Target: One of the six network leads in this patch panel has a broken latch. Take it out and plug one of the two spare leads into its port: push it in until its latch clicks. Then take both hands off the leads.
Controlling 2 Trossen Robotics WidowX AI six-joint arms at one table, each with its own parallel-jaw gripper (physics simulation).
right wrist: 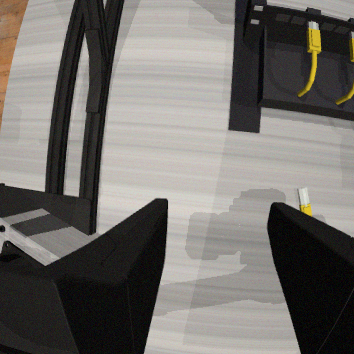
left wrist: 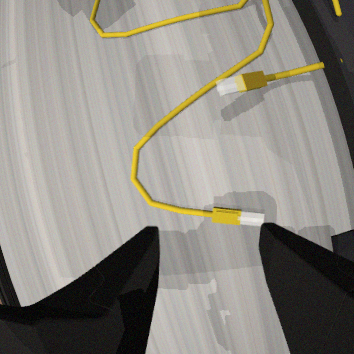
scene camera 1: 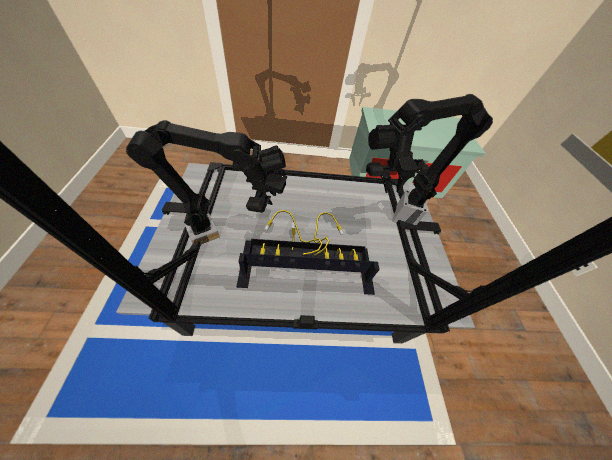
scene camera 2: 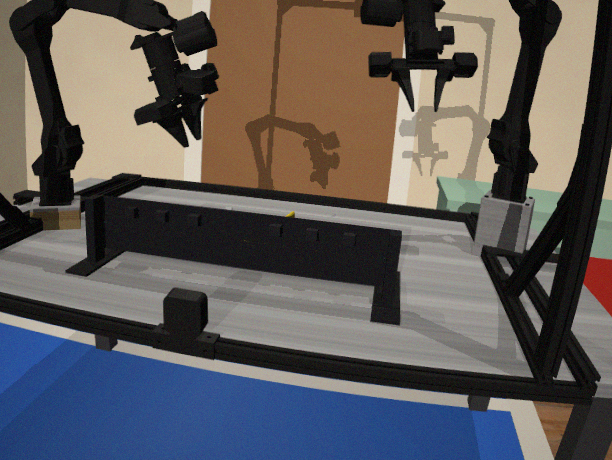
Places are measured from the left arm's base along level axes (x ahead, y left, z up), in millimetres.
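Pixels of known places: left gripper, fingertip midpoint: (left wrist: 209,236) (scene camera 1: 273,199) (scene camera 2: 192,143); right gripper, fingertip midpoint: (right wrist: 219,212) (scene camera 1: 391,192) (scene camera 2: 424,111); left arm's base, origin of the base link: (scene camera 1: 200,226) (scene camera 2: 56,201); right arm's base, origin of the base link: (scene camera 1: 415,200) (scene camera 2: 509,197).
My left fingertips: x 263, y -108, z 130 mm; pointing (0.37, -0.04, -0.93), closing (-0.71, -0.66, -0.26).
For each thing: its top centre in the pictures, then the offset to it from my left fingertips. "*": a spot on its surface instead.
- dark patch panel, middle of its top: (scene camera 2: 240,207) (scene camera 1: 310,252) dx +30, dy -227, dz -65 mm
- loose lead, surface spot: (left wrist: 254,81) (scene camera 1: 293,230) * dx +49, dy -78, dz -132 mm
- spare lead's plug, middle of its top: (left wrist: 237,218) (scene camera 1: 268,224) dx -15, dy +19, dz -161 mm
- small black block, surface spot: (scene camera 2: 185,310) (scene camera 1: 308,324) * dx -89, dy -419, dz -134 mm
The dark patch panel (scene camera 1: 300,263) (scene camera 2: 240,245) (right wrist: 245,90) stands on the table. Five yellow leads sit in its ports; the third port from the left in scene camera 1 shows no plug. A loose lead (scene camera 1: 293,231) (left wrist: 254,81) has its clear plug pointing away from the panel. One spare lead's plug (scene camera 1: 268,224) (left wrist: 226,216) lies at the left, the other's (scene camera 1: 340,229) (right wrist: 305,210) at the right; their cables curve back to the panel. My left gripper (scene camera 2: 194,142) (left wrist: 209,236) is open and empty above the left spare. My right gripper (scene camera 2: 424,110) (right wrist: 219,212) is open and empty, higher up. Latches are too small to judge.
A black frame (scene camera 1: 240,321) edges the table, with slanting posts at both sides. A small black block (scene camera 1: 305,321) (scene camera 2: 185,310) sits on its front rail. The spare cables cross beside the panel's middle. A green cabinet (scene camera 1: 367,132) stands behind the right arm.
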